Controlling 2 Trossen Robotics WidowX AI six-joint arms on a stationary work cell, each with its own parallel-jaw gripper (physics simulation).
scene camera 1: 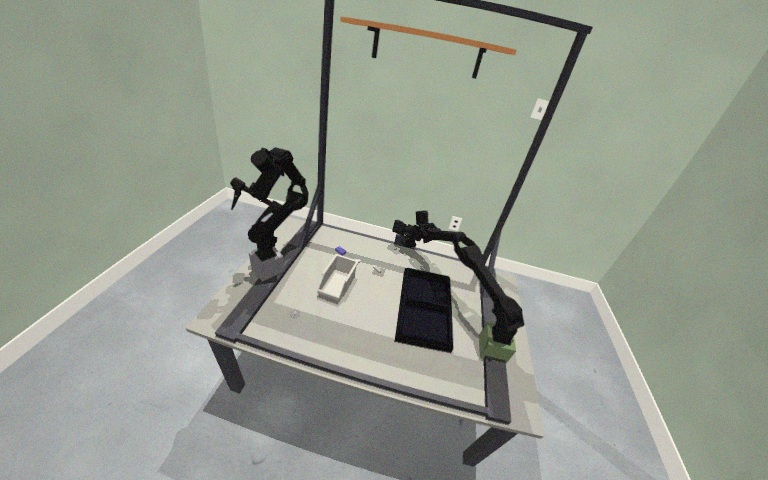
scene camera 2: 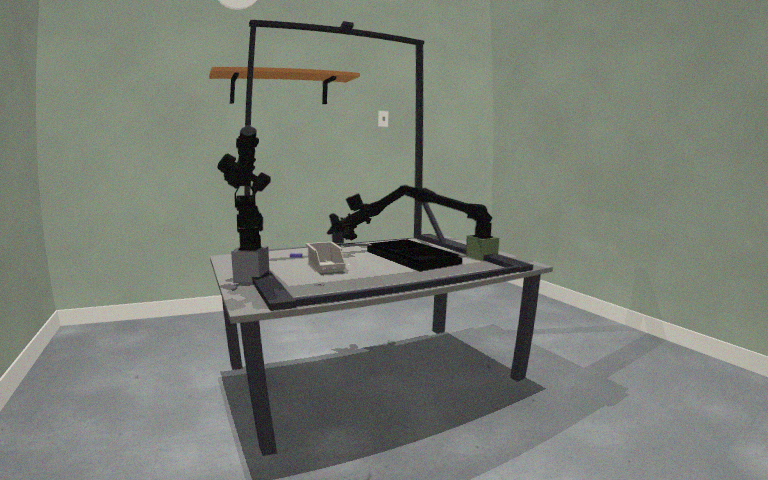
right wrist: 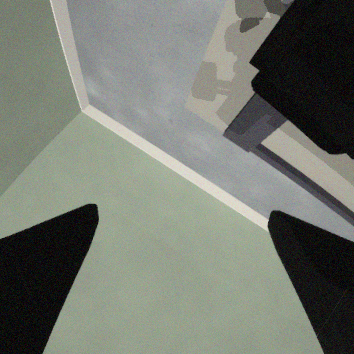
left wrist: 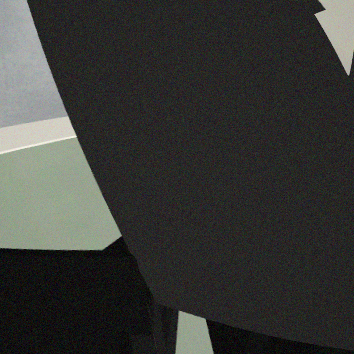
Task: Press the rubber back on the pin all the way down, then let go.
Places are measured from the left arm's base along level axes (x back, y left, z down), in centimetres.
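Where they show: left gripper, between the fingertips: (scene camera 2: 327, 233); right gripper, between the fingertips: (scene camera 1: 243, 216) (scene camera 2: 242, 189) (right wrist: 185, 215); left arm's base, origin of its link: (scene camera 1: 501, 335) (scene camera 2: 483, 236); right arm's base, origin of its link: (scene camera 1: 265, 254) (scene camera 2: 249, 248) (right wrist: 349, 7).
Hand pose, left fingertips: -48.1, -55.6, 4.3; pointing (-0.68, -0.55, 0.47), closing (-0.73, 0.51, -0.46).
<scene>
Each offset is from my left fingertips to the top centre of the thing, as dx, dy, dz. "pt": to the spot under its first point. Level surfaces: height alone.
My left gripper (scene camera 1: 400, 234) (scene camera 2: 334, 230) is shut and empty. It is low over the back of the table {dz +4.3} (scene camera 1: 368, 352), on top of a small dark rubber piece {pt +1.6, +7.8, +0.7} (scene camera 2: 336, 237) that stands on its pin there. The pin is hidden under the gripper, and I cannot tell how far down the rubber sits. A large dark shape fills most of the left wrist view and hides the table. My right gripper (scene camera 1: 234, 200) (right wrist: 185, 215) is open and empty. It is raised off the table's left side and faces the wall and the floor.
A white bin {pt -18.4, +41.0, +3.7} (scene camera 1: 336, 277) (scene camera 2: 325, 257) stands left of the middle. A black tray {+20.6, +43.8, +0.5} (scene camera 1: 425, 310) (scene camera 2: 415, 253) lies to its right. A purple piece {-22.6, +23.6, +3.1} (scene camera 1: 340, 250) and a small grey piece {-3.4, +28.9, +3.4} (scene camera 1: 378, 270) lie near the back. A dark frame post (scene camera 1: 324, 143) rises at the back left.
</scene>
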